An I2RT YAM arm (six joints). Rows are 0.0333 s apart.
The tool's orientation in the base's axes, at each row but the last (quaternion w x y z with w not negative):
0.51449, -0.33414, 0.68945, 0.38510
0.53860, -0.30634, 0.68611, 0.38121
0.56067, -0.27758, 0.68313, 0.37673
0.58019, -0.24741, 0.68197, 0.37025
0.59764, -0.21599, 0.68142, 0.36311
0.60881, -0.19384, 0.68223, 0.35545
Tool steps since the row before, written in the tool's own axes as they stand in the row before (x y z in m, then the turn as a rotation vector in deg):
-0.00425, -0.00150, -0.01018, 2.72, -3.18, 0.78
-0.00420, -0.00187, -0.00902, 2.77, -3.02, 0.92
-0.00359, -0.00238, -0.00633, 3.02, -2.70, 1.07
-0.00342, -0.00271, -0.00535, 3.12, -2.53, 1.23
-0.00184, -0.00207, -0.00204, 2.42, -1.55, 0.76
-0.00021, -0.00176, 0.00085, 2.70, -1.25, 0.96
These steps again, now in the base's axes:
-0.00227, -0.00935, 0.00560, 2.41, -1.02, -3.36
-0.00203, -0.00863, 0.00489, 2.33, -0.82, -3.40
-0.00084, -0.00672, 0.00357, 2.10, -0.50, -3.59
-0.00048, -0.00619, 0.00302, 2.05, -0.26, -3.66
0.00052, -0.00312, 0.00134, 1.16, -0.09, -2.73
0.00185, -0.00061, -0.00024, 1.04, 0.31, -2.93

